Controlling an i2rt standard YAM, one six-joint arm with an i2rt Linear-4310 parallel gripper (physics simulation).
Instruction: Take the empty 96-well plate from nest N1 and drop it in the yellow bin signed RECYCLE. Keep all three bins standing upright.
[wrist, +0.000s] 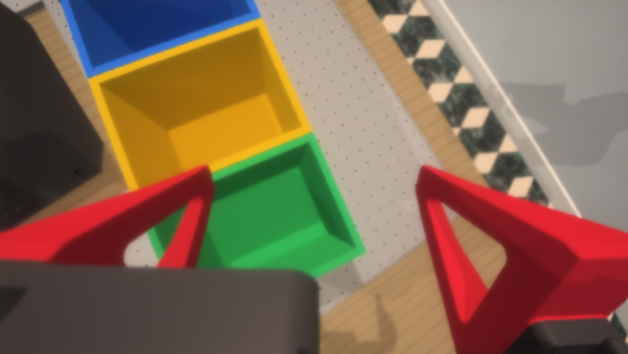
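Observation:
The yellow bin (225, 120) stands upright in the upper left of the wrist view, between a blue bin (165, 25) and a green bin (275, 205). The inner floor and walls of the yellow bin show, with no plate seen in it. All three bins stand upright in a row, side by side. My gripper (314, 177) is open, its two red fingers wide apart with nothing between them. It hangs above the green bin and the perforated board. The left fingertip overlaps the edge where yellow and green bins meet. The 96-well plate, nest N1 and the RECYCLE sign do not show.
A dark block-like object (45, 120) stands at the left, beside the yellow bin. A light perforated board (350, 110) lies under the bins on a wooden surface (415, 270). A patterned strip (450, 95) and a pale raised edge (505, 95) run along the right.

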